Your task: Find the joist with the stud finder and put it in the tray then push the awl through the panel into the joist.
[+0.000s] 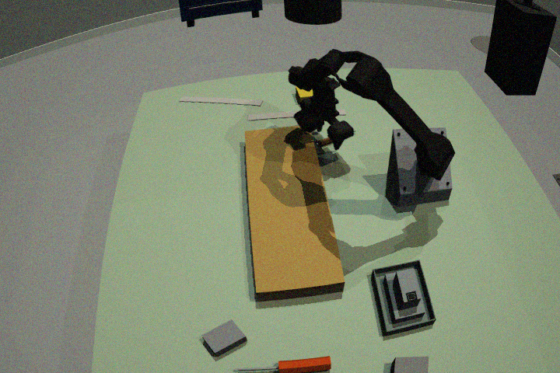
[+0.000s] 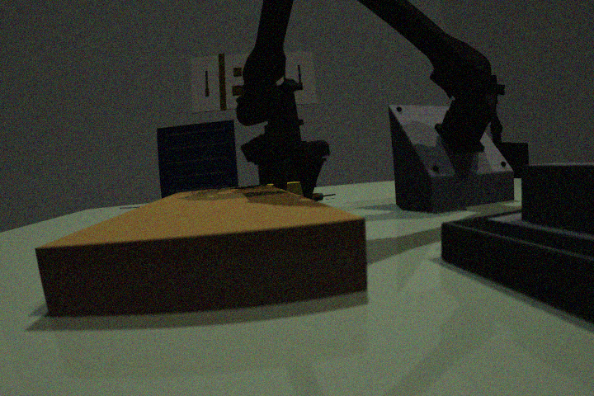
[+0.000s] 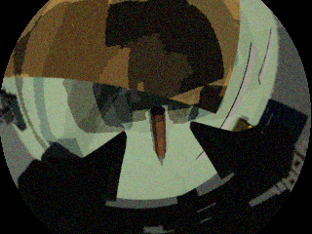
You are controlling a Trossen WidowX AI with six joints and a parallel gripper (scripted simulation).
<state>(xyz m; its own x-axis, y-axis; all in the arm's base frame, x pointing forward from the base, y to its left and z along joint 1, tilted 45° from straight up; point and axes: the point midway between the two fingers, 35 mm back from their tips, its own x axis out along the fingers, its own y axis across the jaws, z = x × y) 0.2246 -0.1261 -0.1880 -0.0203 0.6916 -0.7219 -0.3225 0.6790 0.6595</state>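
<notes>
Right now my gripper tip is 4 cm past the awl and 1 cm to the left of it. Also, from my gripper tip: stud finder 55 cm to the left, 6 cm behind, 4 cm above; yellow block 24 cm to the right, 1 cm behind, 1 cm above; grey tray 54 cm to the left, 6 cm behind.
</notes>
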